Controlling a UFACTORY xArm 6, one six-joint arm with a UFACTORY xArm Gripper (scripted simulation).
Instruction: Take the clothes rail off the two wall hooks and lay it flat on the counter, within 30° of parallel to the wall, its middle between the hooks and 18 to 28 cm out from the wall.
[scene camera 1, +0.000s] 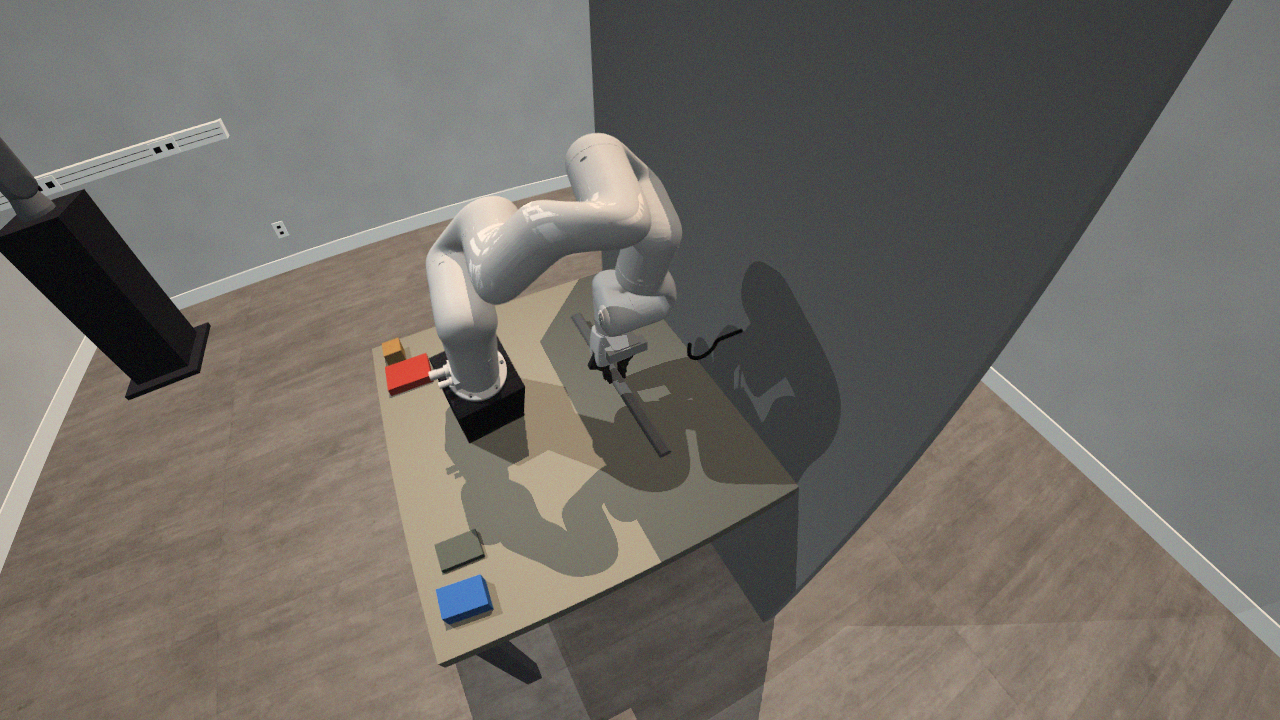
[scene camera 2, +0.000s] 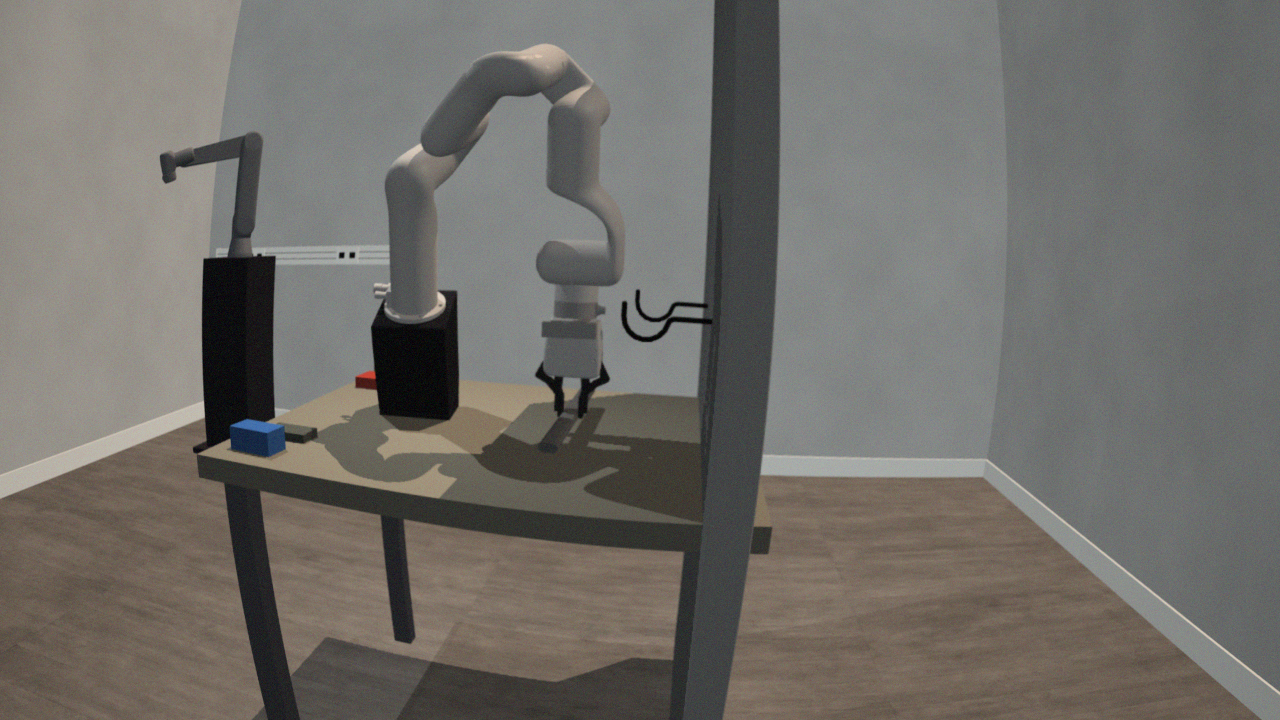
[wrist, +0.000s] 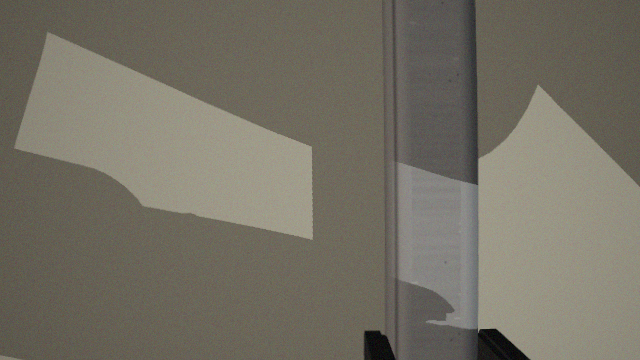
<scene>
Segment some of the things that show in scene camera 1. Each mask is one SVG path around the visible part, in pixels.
My gripper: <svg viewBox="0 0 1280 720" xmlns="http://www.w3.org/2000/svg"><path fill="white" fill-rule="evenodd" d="M633 356L617 361L617 368L623 379L626 378L628 362ZM594 325L590 335L590 355L592 357L588 367L590 370L598 369L602 371L604 380L611 384L612 373L609 370L611 364L607 361L604 348L610 347L610 344L605 336L596 330Z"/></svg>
A clothes rail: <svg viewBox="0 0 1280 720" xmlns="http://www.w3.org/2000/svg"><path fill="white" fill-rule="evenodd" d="M611 364L609 370L612 373L612 384L660 458L670 454L671 450L614 363ZM572 315L573 322L590 347L591 328L581 313Z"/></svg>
A blue block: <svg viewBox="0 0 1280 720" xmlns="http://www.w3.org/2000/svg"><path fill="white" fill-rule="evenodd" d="M481 574L436 589L441 618L444 622L453 624L494 609L486 580Z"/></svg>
A grey pad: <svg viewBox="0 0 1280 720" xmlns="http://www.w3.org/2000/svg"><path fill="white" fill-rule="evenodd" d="M476 529L435 544L438 561L443 573L485 557Z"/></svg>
A red block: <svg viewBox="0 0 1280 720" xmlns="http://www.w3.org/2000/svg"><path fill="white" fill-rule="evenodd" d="M426 353L385 367L387 387L391 396L434 382L430 380L428 371L431 371L429 358L427 360Z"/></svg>
</scene>
